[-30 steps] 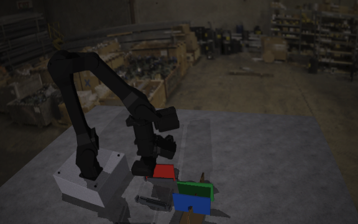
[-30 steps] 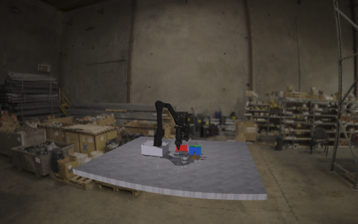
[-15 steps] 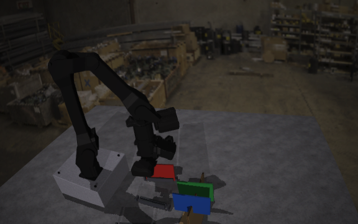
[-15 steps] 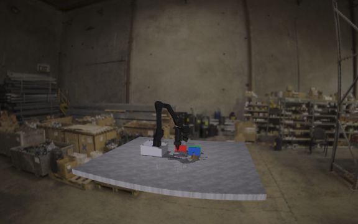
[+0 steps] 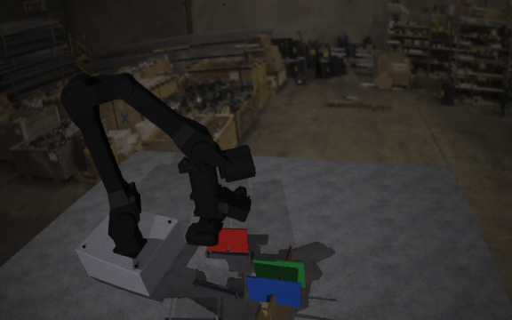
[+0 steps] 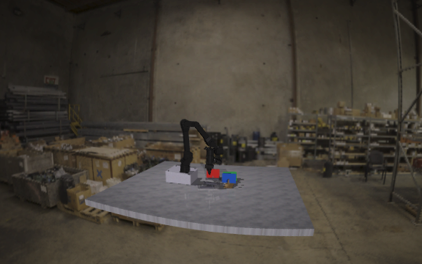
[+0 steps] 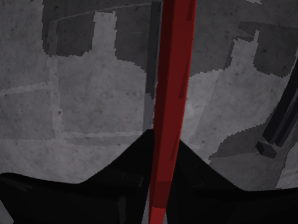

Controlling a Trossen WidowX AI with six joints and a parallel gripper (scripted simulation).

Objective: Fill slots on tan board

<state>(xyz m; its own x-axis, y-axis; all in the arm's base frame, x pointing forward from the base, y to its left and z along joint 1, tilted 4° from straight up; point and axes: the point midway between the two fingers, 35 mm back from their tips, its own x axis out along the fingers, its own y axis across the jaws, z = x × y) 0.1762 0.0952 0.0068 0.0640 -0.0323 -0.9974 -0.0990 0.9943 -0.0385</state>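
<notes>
My gripper tip is 170 mm short of the green board, 100 mm to the left of it and 10 mm below it. From my gripper tip the other things lie so: blue board 160 mm ahead, 150 mm to the right, 10 mm above; then tan board 170 mm ahead, 100 mm to the right, 20 mm below; then red board 30 mm ahead.
</notes>
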